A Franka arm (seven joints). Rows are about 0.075 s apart.
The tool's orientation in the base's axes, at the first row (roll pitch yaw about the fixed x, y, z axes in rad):
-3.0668 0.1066 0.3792
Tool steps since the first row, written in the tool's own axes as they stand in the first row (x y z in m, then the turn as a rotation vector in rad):
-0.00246 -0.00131 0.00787 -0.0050 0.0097 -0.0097
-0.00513 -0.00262 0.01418 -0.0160 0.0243 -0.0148
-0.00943 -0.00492 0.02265 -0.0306 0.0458 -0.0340
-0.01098 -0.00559 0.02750 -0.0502 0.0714 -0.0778
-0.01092 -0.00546 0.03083 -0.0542 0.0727 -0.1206
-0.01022 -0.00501 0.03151 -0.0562 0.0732 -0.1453
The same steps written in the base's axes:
-0.00374 0.00055 -0.00744 0.0001 -0.0111 0.0094
-0.00748 0.00097 -0.01332 -0.0041 -0.0289 0.0146
-0.01335 0.00178 -0.02109 -0.0074 -0.0549 0.0336
-0.01564 0.00198 -0.02568 -0.0107 -0.0872 0.0772
-0.01595 0.00198 -0.02900 -0.0085 -0.0911 0.1199
-0.01523 0.00184 -0.02978 -0.0071 -0.0931 0.1446

